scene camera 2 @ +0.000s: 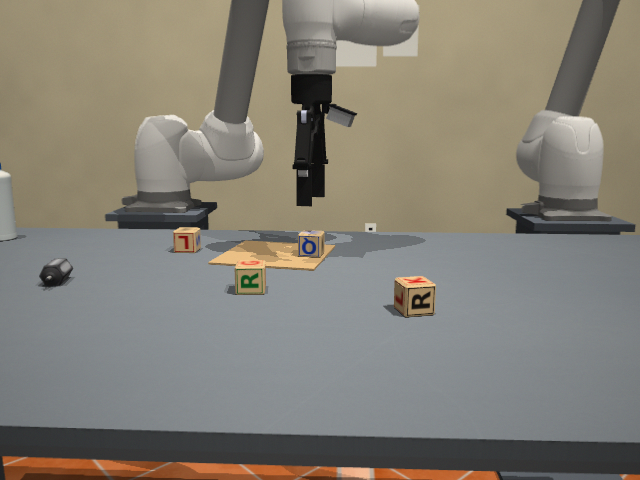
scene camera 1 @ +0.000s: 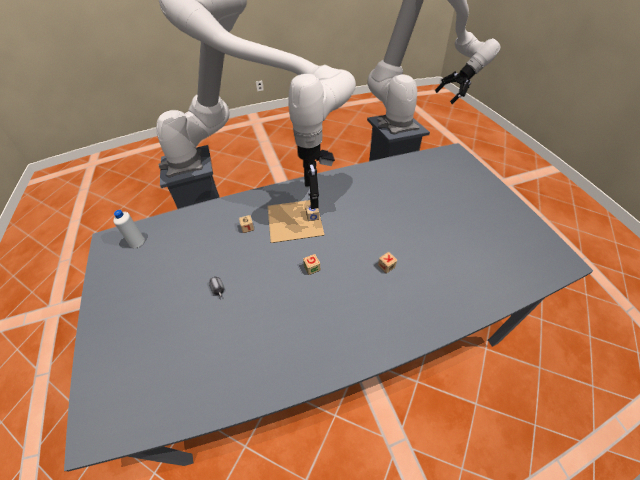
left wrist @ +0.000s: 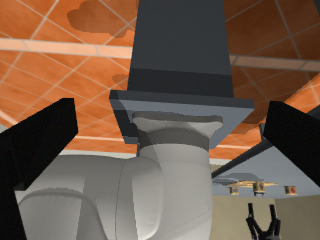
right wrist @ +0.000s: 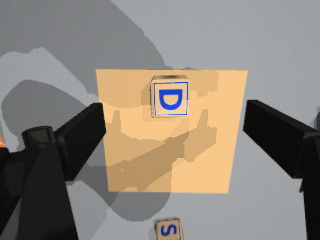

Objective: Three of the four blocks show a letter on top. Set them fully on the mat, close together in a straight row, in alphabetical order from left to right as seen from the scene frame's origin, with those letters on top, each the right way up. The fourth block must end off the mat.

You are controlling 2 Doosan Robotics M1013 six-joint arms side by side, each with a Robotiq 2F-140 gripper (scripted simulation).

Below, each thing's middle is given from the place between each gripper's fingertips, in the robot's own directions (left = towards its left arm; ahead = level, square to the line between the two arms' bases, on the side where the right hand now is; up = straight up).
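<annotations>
Right gripper (scene camera 2: 311,201): 100 mm above the g block (scene camera 2: 250,275), 240 mm short of it, 70 mm to the left of it. From my right hand: mat (scene camera 2: 279,255) 120 mm below, 10 mm behind, 70 mm to the right; k block (scene camera 2: 413,296) 100 mm below, 310 mm ahead, 180 mm to the left; d block (right wrist: 170,94) 100 mm below.
Left gripper: 90 mm above the d block, 630 mm short of it, 980 mm to the left of it. From my left hand: k block 100 mm below, 940 mm ahead, 800 mm to the right; mat 120 mm below, 620 mm ahead, 1050 mm to the right; g block 100 mm below, 870 mm ahead, 1050 mm to the right.
</annotations>
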